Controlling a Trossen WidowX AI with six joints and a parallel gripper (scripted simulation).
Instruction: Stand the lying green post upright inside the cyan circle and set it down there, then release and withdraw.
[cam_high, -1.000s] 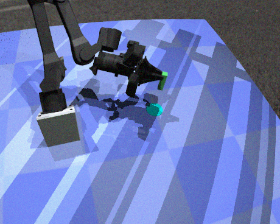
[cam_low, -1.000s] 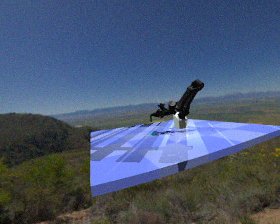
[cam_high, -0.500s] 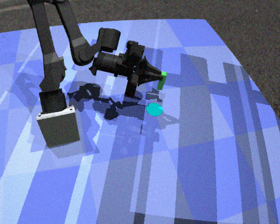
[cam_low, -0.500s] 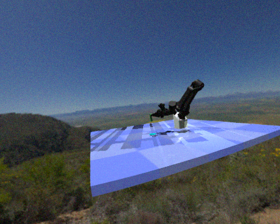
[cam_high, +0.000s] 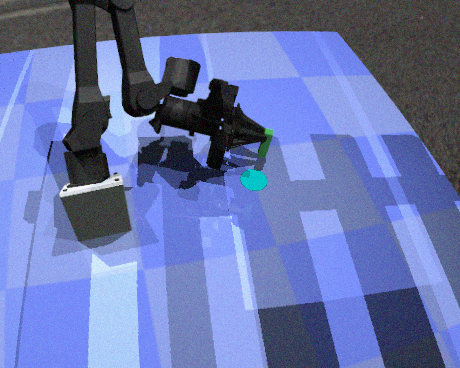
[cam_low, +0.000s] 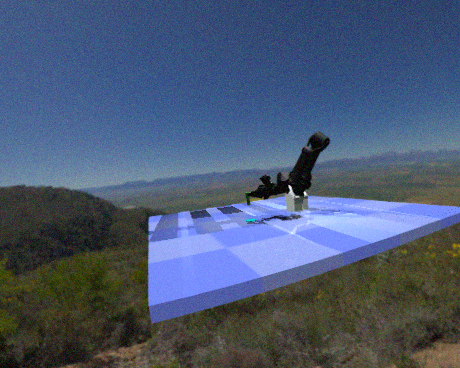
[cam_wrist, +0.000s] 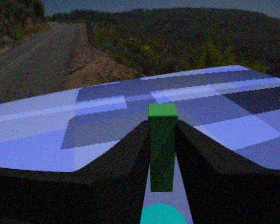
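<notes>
My gripper tip is now 14 cm above the cyan circle. Round my gripper tip: green post 2 cm below.
</notes>
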